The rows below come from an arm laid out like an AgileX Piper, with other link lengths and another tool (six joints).
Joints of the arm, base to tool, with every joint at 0 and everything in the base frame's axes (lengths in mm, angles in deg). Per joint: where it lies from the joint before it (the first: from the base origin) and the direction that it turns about. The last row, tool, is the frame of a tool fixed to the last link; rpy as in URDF.
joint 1: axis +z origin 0 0 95.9
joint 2: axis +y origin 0 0 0
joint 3: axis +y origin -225.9 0 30.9
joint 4: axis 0.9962 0 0.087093 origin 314.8 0 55.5
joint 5: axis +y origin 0 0 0
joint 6: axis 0.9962 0 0.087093 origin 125.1 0 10.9
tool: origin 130.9 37 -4.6 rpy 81.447 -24.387 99.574
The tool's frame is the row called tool.
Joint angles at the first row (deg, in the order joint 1, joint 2, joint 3, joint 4, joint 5, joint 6):
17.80, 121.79, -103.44, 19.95, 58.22, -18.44
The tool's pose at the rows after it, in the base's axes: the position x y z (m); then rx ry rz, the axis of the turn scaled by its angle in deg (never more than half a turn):
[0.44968 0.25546 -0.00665 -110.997 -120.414 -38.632]
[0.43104 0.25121 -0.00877 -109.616 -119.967 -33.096]
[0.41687 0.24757 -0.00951 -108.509 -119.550 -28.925]
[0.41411 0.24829 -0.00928 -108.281 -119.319 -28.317]
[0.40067 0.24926 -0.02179 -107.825 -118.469 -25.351]
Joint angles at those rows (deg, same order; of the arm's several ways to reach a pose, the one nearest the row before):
17.80, 121.79, -103.44, 18.96, 61.82, -18.33
17.80, 121.79, -103.44, 18.83, 66.10, -18.33
17.80, 121.79, -103.44, 18.72, 69.36, -18.33
17.90, 121.79, -103.44, 18.84, 69.88, -18.22
18.41, 121.79, -101.12, 19.07, 69.88, -18.12

